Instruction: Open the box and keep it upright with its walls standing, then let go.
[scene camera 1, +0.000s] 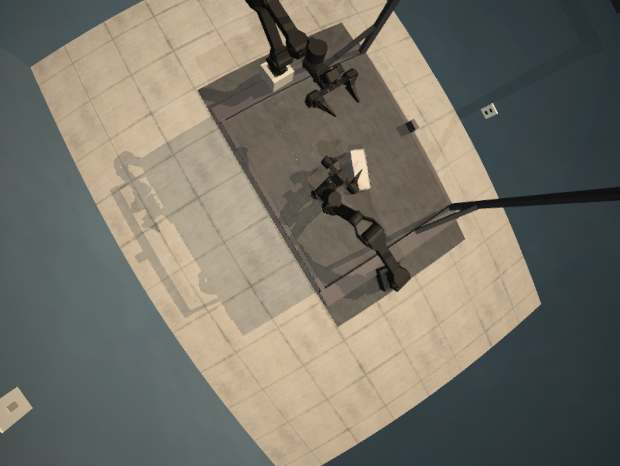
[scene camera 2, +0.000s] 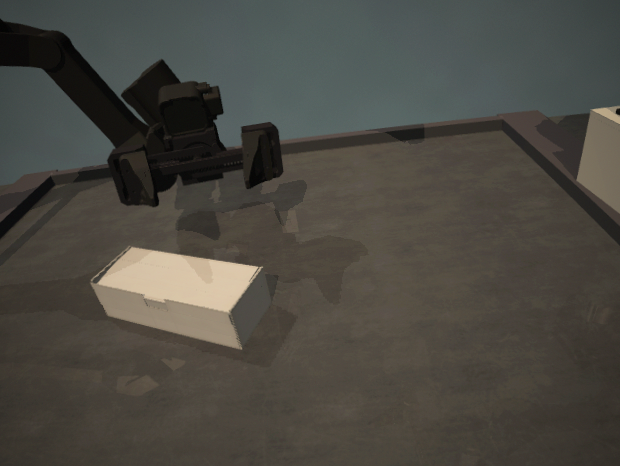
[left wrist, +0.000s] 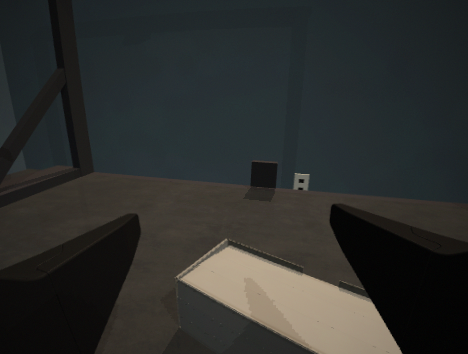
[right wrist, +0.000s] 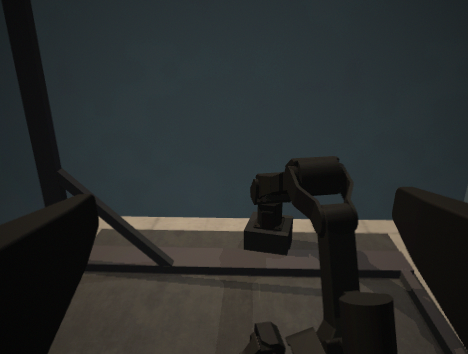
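A white oblong box (scene camera 1: 359, 159) (scene camera 2: 170, 275) (left wrist: 225, 270) stands upright on the dark table (scene camera 2: 451, 350). Its lid lies flat and shut, with a small tab at the middle of its front edge in scene camera 2. My left gripper (scene camera 1: 353, 163) (scene camera 2: 197, 193) (left wrist: 236, 218) is open and empty, above and behind the box in scene camera 2, with its fingers apart from it. In the left wrist view the box's lower right part is hidden by a finger and the picture edge. My right gripper (scene camera 1: 346, 108) is open and empty, away from the box.
A raised rim (scene camera 2: 360, 138) edges the table. A small black block (scene camera 1: 410, 126) (left wrist: 264, 174) stands at the table's edge. A pale block (scene camera 1: 277, 77) (scene camera 2: 601, 160) is under the right arm's base. Dark frame posts (left wrist: 72, 100) (right wrist: 35, 110) rise from the table's corners.
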